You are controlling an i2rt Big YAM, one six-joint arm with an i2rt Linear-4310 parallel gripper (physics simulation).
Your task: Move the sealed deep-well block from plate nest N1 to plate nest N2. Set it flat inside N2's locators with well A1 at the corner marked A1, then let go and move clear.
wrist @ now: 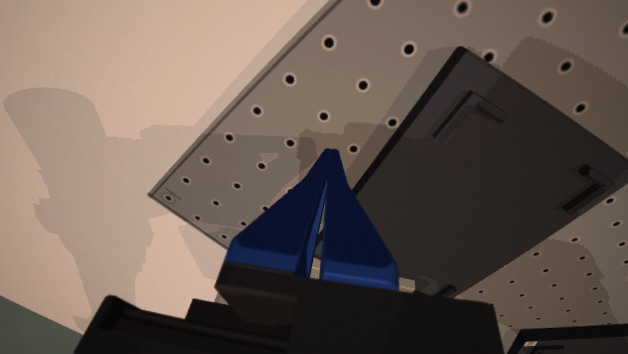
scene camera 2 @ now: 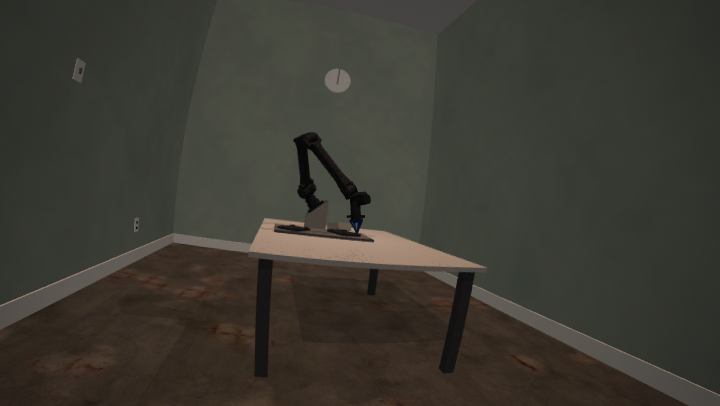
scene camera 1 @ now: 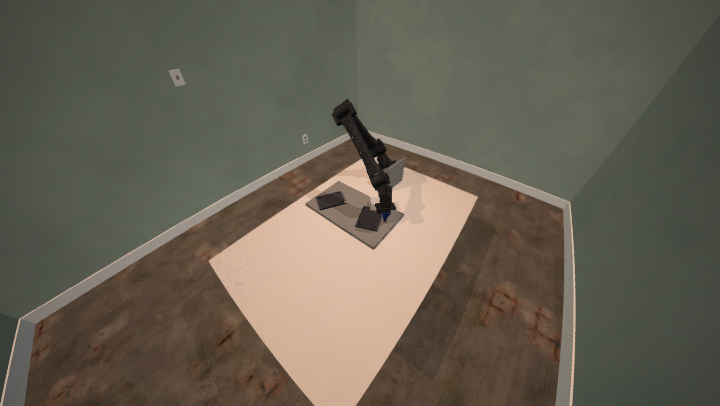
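Where they show: gripper, fingertip midpoint: [wrist: 330, 157] [scene camera 2: 357, 232] [scene camera 1: 384, 221]; arm's base at its link origin: [scene camera 2: 316, 207] [scene camera 1: 386, 166].
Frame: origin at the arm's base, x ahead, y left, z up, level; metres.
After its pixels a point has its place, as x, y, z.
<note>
The pale block [scene camera 1: 372, 206] {0.298, 0.116, -0.072} [scene camera 2: 338, 226] {0.303, 0.112, -0.082} [wrist: 406, 285] {0.306, 0.115, -0.092} is mostly hidden behind my gripper in scene camera 1 and the wrist view. It sits low at the arm side of the nearer dark nest [scene camera 1: 368, 219] {0.366, 0.143, -0.105} [scene camera 2: 343, 233] {0.441, 0.120, -0.104} [wrist: 475, 200] {0.370, 0.149, -0.105}; whether it touches that nest is unclear. Its A1 corner cannot be made out. The other dark nest [scene camera 1: 330, 200] {0.394, -0.136, -0.105} [scene camera 2: 292, 227] {0.417, -0.152, -0.105} [wrist: 590, 331] {0.398, -0.079, -0.111} lies farther left on the board in the scene views. I cannot read which is N1 or N2. My gripper [scene camera 1: 385, 219] {0.323, 0.219, -0.105} [scene camera 2: 356, 232] {0.323, 0.219, -0.105} [wrist: 330, 157] {0.323, 0.219, -0.105} is shut and empty, blue tips together, low beside the nearer nest's edge.
Both nests are on a grey perforated board [scene camera 1: 373, 243] {0.469, 0.260, -0.117} [scene camera 2: 365, 239] {0.492, 0.231, -0.119} [wrist: 345, 65] {0.354, 0.249, -0.117} with rows of holes. The board lies on the pale table [scene camera 1: 322, 302] {0.834, 0.281, -0.130} [scene camera 2: 393, 257] {0.938, 0.242, -0.130} [wrist: 125, 60] {0.260, 0.328, -0.130}. The arm's upright grey mount [scene camera 1: 397, 174] {-0.025, 0.072, -0.041} [scene camera 2: 316, 216] {0.079, 0.000, -0.053} stands behind it.
</note>
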